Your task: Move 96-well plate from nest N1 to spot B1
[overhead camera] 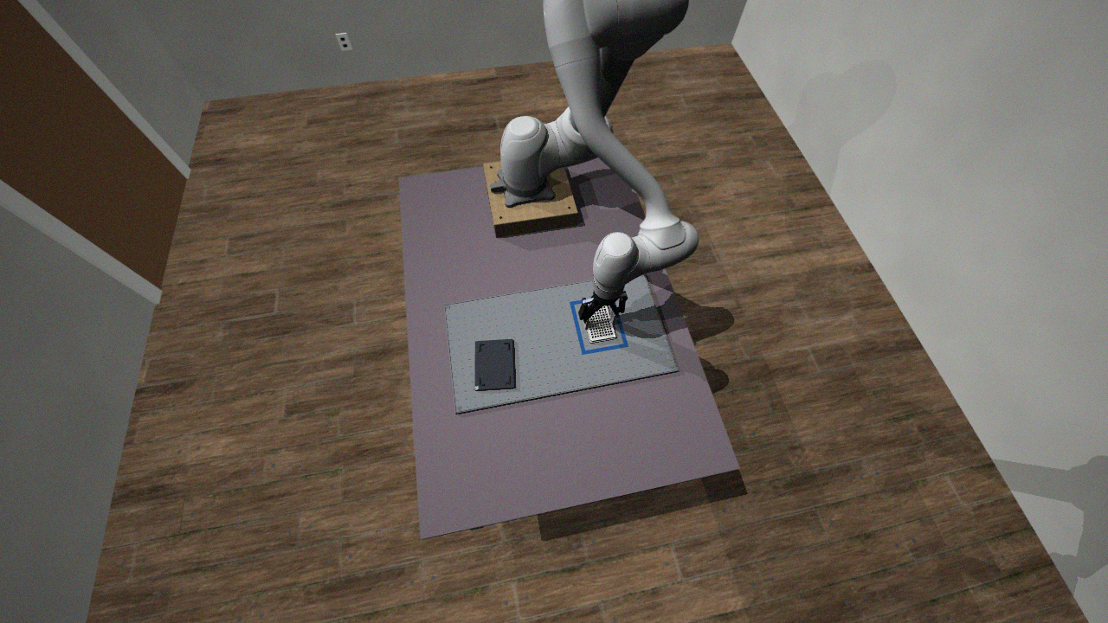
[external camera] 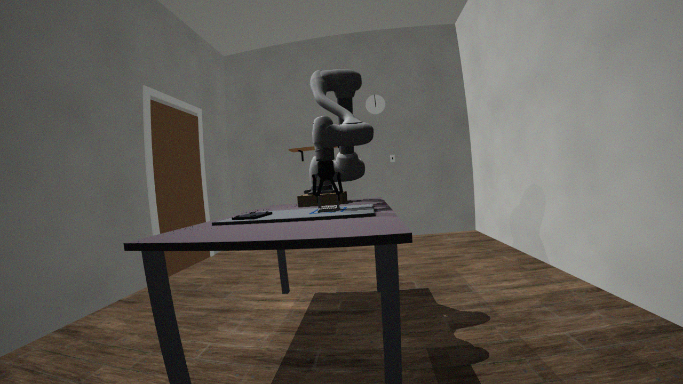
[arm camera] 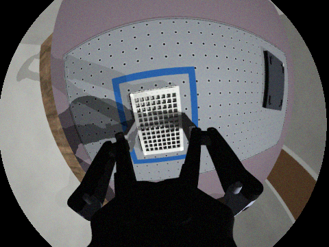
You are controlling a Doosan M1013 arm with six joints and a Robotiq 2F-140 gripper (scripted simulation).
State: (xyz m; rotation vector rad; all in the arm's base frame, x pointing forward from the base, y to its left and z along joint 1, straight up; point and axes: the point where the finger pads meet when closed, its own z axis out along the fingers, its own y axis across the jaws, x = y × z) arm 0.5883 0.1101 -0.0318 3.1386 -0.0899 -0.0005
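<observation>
The white 96-well plate is 2 cm below my hand. Also, from my hand: dark plate nest N1 (6 cm ahead, 36 cm to the right, 3 cm below).
</observation>
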